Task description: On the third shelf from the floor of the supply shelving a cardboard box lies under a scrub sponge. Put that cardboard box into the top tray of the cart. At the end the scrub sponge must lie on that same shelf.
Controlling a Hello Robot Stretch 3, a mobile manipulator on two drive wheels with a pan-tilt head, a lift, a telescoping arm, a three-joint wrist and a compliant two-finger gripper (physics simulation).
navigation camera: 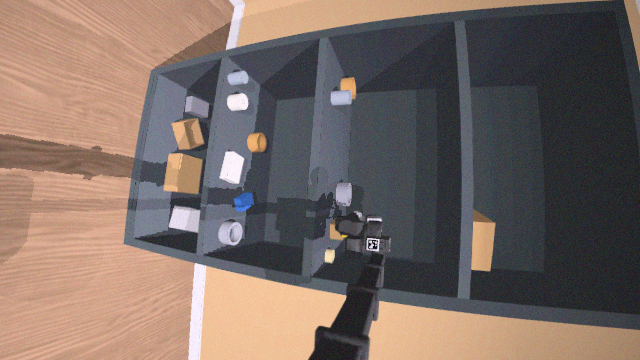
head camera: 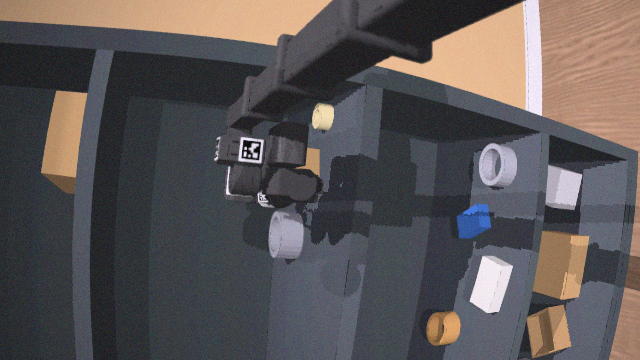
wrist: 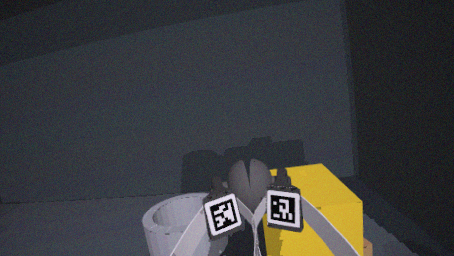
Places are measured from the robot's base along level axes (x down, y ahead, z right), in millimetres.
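Pixels of known places: gripper, fingertip midpoint: (navigation camera: 360, 217) (wrist: 249, 178).
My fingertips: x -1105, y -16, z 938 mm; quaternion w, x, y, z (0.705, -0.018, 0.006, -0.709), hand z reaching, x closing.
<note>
For each thing: its middle in the pictures, then the offset to it from my fingertips.
- yellow scrub sponge at the middle of its body: (wrist: 300, 206) dx +41, dy -42, dz +24 mm
- cardboard box at the middle of its body: (head camera: 299, 169) (navigation camera: 339, 228) dx +89, dy -50, dz +28 mm
- grey ring at the middle of its body: (wrist: 186, 227) (head camera: 285, 235) (navigation camera: 344, 194) dx +90, dy +89, dz +90 mm
- pale yellow cylinder at the middle of its body: (head camera: 322, 116) (navigation camera: 329, 255) dx +101, dy -149, dz -45 mm
The yellow scrub sponge (wrist: 320, 200) is large at the lower right of the wrist view; a sliver of it shows beside the gripper in the navigation view, and the arm hides it in the head view. The cardboard box (head camera: 313, 160) (navigation camera: 335, 231) is partly hidden behind the gripper; a small edge of it shows below the sponge in the wrist view. My gripper (head camera: 281, 200) (navigation camera: 350, 218) (wrist: 249, 178) is inside the third shelf's compartment, fingertips together and empty, with the sponge close on the right in the wrist view. The cart does not show.
A grey ring (head camera: 286, 235) (navigation camera: 343, 194) (wrist: 180, 225) stands beside the gripper, on the side opposite the sponge. A pale yellow cylinder (head camera: 323, 117) (navigation camera: 329, 256) is near the shelf's end wall. The shelf divider (head camera: 104, 150) (navigation camera: 464, 150) runs above this compartment.
</note>
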